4 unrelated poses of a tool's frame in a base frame.
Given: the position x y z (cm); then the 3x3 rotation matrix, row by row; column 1 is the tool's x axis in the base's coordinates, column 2 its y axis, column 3 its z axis. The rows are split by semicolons.
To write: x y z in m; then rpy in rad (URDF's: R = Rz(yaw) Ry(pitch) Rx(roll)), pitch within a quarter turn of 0, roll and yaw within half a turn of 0. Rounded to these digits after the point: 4 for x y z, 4 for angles.
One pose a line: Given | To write
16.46, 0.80, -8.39; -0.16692, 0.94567, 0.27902; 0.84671, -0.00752, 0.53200; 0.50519, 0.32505, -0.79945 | 0.1646, 0.0080, -0.0839, 2.7554, -0.5296, 1.7654
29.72, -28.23, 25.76; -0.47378, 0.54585, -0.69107; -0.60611, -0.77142, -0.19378; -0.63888, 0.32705, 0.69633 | 0.2972, -0.2823, 0.2576, 0.4391, 0.6930, -2.2343
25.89, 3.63, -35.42; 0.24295, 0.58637, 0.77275; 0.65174, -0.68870, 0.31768; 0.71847, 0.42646, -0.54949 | 0.2589, 0.0363, -0.3542, 2.4816, -0.8016, 1.2140
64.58, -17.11, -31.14; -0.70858, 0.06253, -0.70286; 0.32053, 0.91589, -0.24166; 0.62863, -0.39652, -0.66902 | 0.6458, -0.1711, -0.3114, -2.6066, -0.6798, 2.7168
